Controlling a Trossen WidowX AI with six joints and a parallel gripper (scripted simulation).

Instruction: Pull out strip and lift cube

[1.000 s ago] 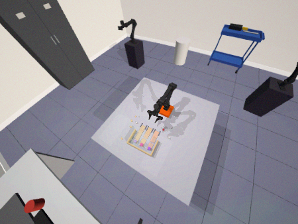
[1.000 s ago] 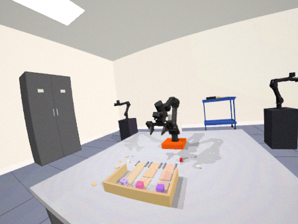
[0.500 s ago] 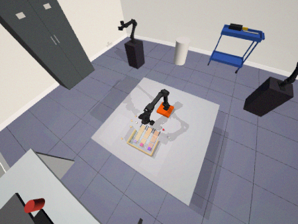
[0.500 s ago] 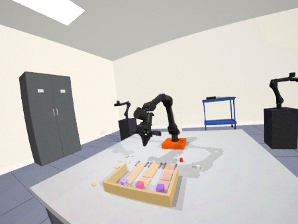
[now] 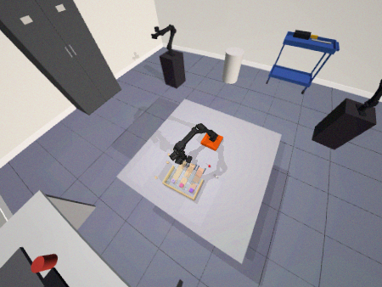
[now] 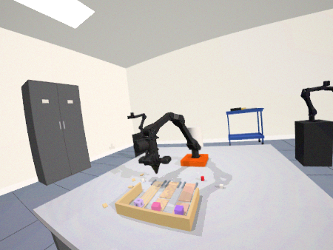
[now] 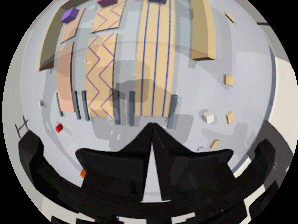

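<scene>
Right now the tan strip is 100 mm ahead of my gripper tip, 10 mm to the left of it and 70 mm below it. From my gripper tip the other things lie so: small red cube (110 mm behind, 230 mm to the left, 60 mm below).
</scene>
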